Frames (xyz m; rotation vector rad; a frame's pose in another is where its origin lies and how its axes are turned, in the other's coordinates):
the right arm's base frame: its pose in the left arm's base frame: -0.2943 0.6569 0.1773 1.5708 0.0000 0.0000
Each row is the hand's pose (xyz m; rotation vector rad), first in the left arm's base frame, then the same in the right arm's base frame.
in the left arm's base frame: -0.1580 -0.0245 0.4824 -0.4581 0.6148 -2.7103
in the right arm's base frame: 0.1363 0.3051 0.6814 -0.7155 -1.6300 -2.5864
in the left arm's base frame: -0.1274 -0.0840 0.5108 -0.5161 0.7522 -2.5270
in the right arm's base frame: 0.1669 0.3335 0.7409 -0.9012 -1.4055 -2.5969
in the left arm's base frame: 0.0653 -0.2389 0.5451 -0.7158 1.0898 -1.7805
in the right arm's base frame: 0.3596 0.3678 0.8958 -1.5347 -0.5794 -2.4077
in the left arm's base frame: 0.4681 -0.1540 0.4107 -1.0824 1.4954 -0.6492
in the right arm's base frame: 0.7624 0.2334 0.8109 -2.1638 0.7631 -1.9341
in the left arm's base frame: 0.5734 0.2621 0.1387 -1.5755 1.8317 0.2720
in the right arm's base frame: 0.8677 -0.0386 0.3948 1.9049 -1.6177 1.1994
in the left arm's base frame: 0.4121 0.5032 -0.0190 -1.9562 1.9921 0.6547
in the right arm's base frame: 0.7064 -0.1963 0.1537 1.4658 -1.6499 0.8337
